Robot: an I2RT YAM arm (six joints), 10 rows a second.
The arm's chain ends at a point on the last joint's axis. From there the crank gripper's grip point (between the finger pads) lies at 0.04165 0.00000 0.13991 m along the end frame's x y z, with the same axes.
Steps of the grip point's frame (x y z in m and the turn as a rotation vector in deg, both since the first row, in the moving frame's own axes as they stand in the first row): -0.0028, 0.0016, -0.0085, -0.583, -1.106, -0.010; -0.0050, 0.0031, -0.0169, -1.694, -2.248, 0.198; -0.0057, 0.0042, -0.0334, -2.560, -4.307, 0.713; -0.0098, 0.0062, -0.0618, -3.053, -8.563, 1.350; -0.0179, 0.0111, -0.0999, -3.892, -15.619, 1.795; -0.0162, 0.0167, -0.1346, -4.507, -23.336, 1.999; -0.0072, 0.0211, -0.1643, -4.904, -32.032, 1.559
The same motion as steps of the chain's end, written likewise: -0.0001, 0.0002, -0.0093, -0.583, -1.106, -0.010; 0.0005, -0.0012, -0.0184, -1.694, -2.248, 0.198; 0.0050, -0.0026, -0.0360, -2.560, -4.307, 0.713; 0.0116, -0.0021, -0.0662, -3.053, -8.563, 1.350; 0.0214, 0.0006, -0.1056, -3.892, -15.619, 1.795; 0.0428, 0.0049, -0.1392, -4.507, -23.336, 1.999; 0.0734, 0.0087, -0.1645, -4.904, -32.032, 1.559
